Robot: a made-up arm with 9 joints.
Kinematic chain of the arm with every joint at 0, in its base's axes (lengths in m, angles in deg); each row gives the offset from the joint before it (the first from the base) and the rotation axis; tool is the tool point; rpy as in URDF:
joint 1: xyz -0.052 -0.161 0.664 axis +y
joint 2: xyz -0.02 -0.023 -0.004 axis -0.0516 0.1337 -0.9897
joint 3: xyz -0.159 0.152 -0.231 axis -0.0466 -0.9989 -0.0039
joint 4: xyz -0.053 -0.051 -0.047 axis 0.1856 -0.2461 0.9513
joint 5: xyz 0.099 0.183 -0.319 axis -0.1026 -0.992 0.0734
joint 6: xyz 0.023 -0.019 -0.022 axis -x
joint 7: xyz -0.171 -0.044 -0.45 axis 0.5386 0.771 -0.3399
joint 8: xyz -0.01 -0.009 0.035 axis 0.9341 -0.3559 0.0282
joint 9: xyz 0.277 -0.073 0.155 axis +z
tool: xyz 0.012 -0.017 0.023 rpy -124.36 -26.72 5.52
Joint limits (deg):
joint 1: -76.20..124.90
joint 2: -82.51..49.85
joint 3: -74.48..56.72
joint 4: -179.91..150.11
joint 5: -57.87..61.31
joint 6: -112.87..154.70
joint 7: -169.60..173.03
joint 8: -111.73..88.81
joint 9: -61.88..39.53
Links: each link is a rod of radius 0.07 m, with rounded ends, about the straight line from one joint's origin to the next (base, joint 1, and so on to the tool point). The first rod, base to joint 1, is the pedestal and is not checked.
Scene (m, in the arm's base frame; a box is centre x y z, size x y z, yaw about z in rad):
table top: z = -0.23
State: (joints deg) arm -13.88 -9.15 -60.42 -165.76 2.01 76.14 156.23 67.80 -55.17
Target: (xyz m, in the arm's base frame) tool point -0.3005 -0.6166 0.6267
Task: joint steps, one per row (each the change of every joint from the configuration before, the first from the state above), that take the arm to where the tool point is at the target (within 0.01 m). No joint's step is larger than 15 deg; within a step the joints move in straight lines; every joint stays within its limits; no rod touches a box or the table.
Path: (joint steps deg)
1: -4.95 -6.58 9.30 8.34 -11.98 11.53 -8.09 -3.21 -0.51
2: -4.96 -6.58 9.30 8.34 -11.97 11.53 -8.08 -3.22 -0.50
3: -4.95 -6.58 9.30 8.34 -11.98 11.52 -8.09 -3.21 -0.51
4: -4.95 -6.58 9.30 8.35 -11.97 11.53 -8.09 -3.22 -0.51
5: -4.96 -6.59 9.30 8.34 -11.98 11.53 -8.08 -3.21 -0.51

